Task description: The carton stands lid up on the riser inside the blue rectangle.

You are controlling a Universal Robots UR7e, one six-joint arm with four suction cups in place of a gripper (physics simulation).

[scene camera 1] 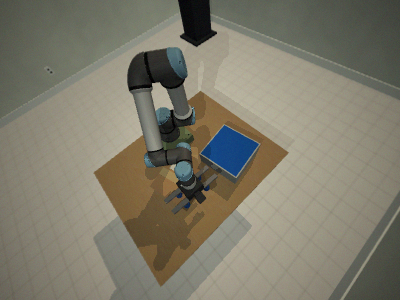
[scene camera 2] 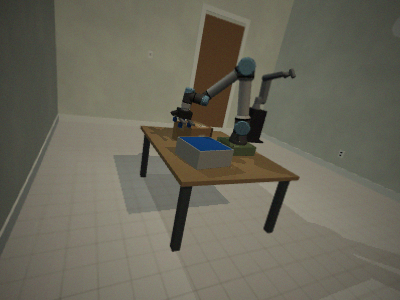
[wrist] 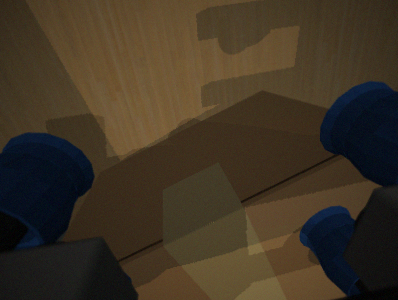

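The brown carton (scene camera 2: 197, 130) (wrist: 179, 161) stands lid up on the wooden table (scene camera 1: 129, 193) (scene camera 2: 232, 171), its taped seam facing up in the wrist view. My suction gripper (scene camera 1: 190, 193) (scene camera 2: 183, 122) (wrist: 199, 206) sits on the carton's lid, with the blue cups down on it; in scene camera 1 it hides most of the carton. The grey riser (scene camera 1: 219, 169) (scene camera 2: 202, 157) stands beside the carton to the right, apart from it. The riser's top carries the blue rectangle (scene camera 1: 230, 150) (scene camera 2: 205, 143), which is bare.
The arm's green base plate (scene camera 2: 240, 149) is bolted to the table behind the riser. A black pedestal (scene camera 1: 196, 19) (scene camera 2: 257, 124) with a second grey arm stands on the floor beyond the table. A brown door (scene camera 2: 219, 64) is in the back wall.
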